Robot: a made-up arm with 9 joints. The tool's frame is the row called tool. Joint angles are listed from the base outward. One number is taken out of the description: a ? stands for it. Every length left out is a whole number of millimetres.
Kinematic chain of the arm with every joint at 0, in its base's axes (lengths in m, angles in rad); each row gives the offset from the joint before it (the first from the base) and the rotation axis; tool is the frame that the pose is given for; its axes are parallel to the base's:
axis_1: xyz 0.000 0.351 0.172 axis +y
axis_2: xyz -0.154 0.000 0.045 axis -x
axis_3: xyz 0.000 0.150 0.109 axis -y
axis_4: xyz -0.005 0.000 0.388 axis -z
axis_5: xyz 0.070 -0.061 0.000 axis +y
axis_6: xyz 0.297 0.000 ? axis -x
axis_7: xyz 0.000 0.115 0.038 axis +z
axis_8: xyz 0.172 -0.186 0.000 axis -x
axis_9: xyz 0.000 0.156 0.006 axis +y
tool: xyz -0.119 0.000 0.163
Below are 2 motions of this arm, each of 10 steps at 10 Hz.
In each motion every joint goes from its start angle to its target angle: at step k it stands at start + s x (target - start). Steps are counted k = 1, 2, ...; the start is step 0. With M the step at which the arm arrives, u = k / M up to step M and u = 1 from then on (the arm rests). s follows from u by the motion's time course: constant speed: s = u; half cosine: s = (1 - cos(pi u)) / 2; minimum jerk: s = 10 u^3 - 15 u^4 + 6 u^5.
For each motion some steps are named. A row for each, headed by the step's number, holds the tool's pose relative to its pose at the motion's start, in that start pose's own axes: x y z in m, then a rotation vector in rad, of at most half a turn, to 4 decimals.
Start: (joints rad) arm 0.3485 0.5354 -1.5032 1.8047 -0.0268 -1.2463 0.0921 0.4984 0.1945
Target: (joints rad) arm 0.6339 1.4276 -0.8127 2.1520 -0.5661 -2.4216 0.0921 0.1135 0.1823
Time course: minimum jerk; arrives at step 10
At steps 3, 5, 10:
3: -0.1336 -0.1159 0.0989 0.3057 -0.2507 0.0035
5: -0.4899 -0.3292 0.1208 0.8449 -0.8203 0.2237
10: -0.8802 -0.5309 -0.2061 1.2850 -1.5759 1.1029

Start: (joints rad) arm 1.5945 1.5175 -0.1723 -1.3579 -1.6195 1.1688 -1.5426 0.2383 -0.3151
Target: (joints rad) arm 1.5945 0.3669 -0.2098 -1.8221 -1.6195 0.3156 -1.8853 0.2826 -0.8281
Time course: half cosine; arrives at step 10
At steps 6, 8, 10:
6: 0.5950 -0.1351 -0.1484 0.0051 0.8588 -0.6385
8: 0.7520 -0.2904 -0.2408 0.1114 1.1802 -0.8226
10: 0.7963 -0.3607 -0.2787 0.1734 1.2965 -0.8812

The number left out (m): 0.107
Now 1 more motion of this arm.
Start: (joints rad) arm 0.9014 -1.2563 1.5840 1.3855 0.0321 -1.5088 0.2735 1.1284 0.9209
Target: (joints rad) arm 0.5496 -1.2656 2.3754 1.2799 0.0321 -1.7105 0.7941 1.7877 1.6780
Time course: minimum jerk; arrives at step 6
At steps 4, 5, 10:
4: 0.0823 -0.5007 0.1232 0.4234 0.2334 0.1629
5: 0.1172 -0.6394 0.1044 0.5758 0.2998 0.1825
10: 0.1250 -0.6685 0.0975 0.6094 0.3147 0.1870

